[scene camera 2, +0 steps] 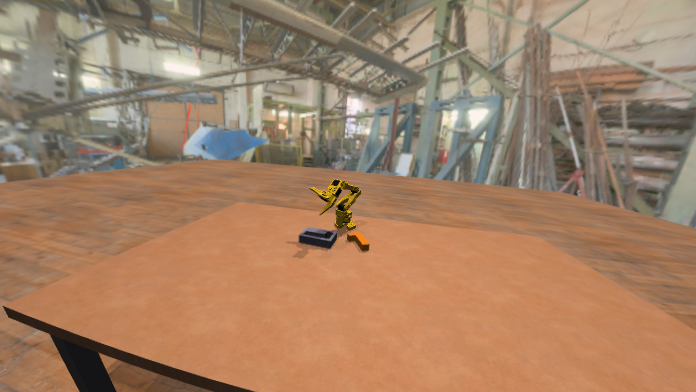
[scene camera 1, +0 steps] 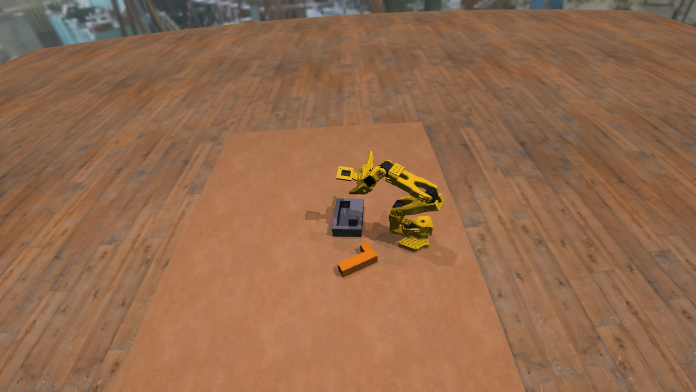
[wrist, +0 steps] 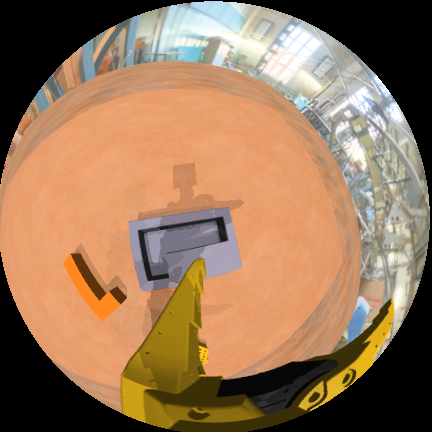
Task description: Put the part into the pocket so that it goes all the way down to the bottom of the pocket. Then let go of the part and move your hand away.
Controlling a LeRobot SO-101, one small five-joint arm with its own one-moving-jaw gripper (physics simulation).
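Seen in the pictures: end effector, tool point: (scene camera 2: 319, 213) (scene camera 1: 350, 192) (wrist: 204, 264); arm's base, origin of the base link: (scene camera 2: 344, 227) (scene camera 1: 405, 238).
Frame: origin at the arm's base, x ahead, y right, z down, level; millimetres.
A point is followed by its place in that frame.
Note:
The part, an orange L-shaped bar (scene camera 1: 357, 262) @[y -104, x 151, z -30 mm] (scene camera 2: 359, 241) @[y -88, x 174, z -25 mm] (wrist: 91, 295) @[y -78, x 137, z -30 mm], lies flat on the brown table top. It is apart from the dark grey block (scene camera 1: 347, 232) @[y 19, x 176, z -20 mm] (scene camera 2: 314, 241) @[y 92, x 215, z -20 mm] (wrist: 227, 262) @[y 134, x 134, z -36 mm], nearer to the viewer than the block in scene camera 1 and left of it in the wrist view. The block's L-shaped pocket (wrist: 185, 237) @[y 95, x 185, z -5 mm] faces up and is empty. My gripper (scene camera 1: 361, 172) (scene camera 2: 316, 201) @[y 89, x 161, z -121 mm] (wrist: 295, 280) is wide open and empty, held above the table near the block. In the wrist view the fixed jaw's tip overlaps the block's lower edge, and part of the pocket's surroundings is hidden behind that jaw.
The yellow arm's base (scene camera 1: 411, 227) @[y -12, x -11, z -60 mm] (scene camera 2: 344, 218) @[y 2, x 13, z -55 mm] stands on the brown table top (scene camera 1: 280, 310) @[y -224, x 355, z 0 mm] (scene camera 2: 380, 310) @[y -173, x 495, z 0 mm] (wrist: 280, 175) @[y 371, x 264, z 0 mm], right of the block in scene camera 1. The arm's shadow falls across the block and the table. A wooden plank floor (scene camera 1: 600, 200) lies around the table.

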